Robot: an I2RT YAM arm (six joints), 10 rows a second.
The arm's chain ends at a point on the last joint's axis. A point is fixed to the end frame.
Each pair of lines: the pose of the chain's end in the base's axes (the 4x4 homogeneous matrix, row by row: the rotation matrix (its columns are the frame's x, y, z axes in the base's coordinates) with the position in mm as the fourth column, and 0 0 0 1 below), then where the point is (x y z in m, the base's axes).
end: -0.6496, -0.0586, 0.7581, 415.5; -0.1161, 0.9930, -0.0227, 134.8; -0.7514, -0.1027, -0.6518, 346.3; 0, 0, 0, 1
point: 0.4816 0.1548 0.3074
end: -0.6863, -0.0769, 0.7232, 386.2; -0.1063, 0.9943, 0.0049, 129.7; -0.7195, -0.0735, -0.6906, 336.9; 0, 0, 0, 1
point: 0.4499 0.1517 0.2951
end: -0.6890, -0.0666, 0.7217, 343.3; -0.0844, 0.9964, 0.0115, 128.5; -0.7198, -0.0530, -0.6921, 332.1; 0, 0, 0, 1
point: 0.4071 0.1506 0.2906
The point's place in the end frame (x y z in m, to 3 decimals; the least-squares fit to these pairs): -0.016 0.020 0.075
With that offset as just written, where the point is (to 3 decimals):
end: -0.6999, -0.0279, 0.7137, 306.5; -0.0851, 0.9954, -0.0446, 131.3; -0.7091, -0.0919, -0.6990, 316.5; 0, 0, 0, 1
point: 0.371 0.149 0.274
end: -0.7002, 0.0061, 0.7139, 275.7; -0.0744, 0.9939, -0.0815, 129.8; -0.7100, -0.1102, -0.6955, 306.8; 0, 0, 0, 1
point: 0.341 0.145 0.264
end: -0.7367, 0.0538, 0.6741, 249.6; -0.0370, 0.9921, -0.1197, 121.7; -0.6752, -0.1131, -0.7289, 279.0; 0, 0, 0, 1
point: 0.313 0.133 0.233
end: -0.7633, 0.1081, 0.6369, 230.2; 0.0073, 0.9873, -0.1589, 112.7; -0.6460, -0.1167, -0.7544, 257.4; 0, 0, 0, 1
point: 0.292 0.120 0.209
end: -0.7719, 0.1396, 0.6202, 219.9; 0.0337, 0.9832, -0.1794, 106.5; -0.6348, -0.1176, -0.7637, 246.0; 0, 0, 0, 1
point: 0.282 0.112 0.197
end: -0.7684, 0.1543, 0.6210, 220.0; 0.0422, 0.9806, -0.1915, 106.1; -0.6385, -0.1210, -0.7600, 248.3; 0, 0, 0, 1
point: 0.282 0.111 0.199
